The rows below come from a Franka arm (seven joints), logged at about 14 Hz.
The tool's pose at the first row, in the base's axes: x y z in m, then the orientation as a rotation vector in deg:
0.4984, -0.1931, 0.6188, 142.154, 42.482, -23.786
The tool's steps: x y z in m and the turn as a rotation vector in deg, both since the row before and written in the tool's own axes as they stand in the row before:
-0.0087, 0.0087, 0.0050, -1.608, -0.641, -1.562
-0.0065, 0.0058, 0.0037, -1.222, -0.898, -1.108
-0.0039, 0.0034, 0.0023, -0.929, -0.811, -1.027
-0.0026, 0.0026, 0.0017, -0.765, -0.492, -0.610
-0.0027, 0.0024, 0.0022, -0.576, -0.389, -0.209
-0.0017, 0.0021, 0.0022, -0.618, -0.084, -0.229
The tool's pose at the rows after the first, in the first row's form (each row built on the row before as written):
0.4957, -0.2058, 0.6217, 139.974, 44.244, -24.371
0.4936, -0.2148, 0.6239, 138.166, 45.287, -25.261
0.4924, -0.2202, 0.6253, 136.676, 46.238, -26.150
0.4919, -0.2241, 0.6263, 135.586, 46.800, -26.576
0.4911, -0.2282, 0.6269, 134.833, 46.906, -26.813
0.4909, -0.2317, 0.6270, 134.161, 47.177, -26.687

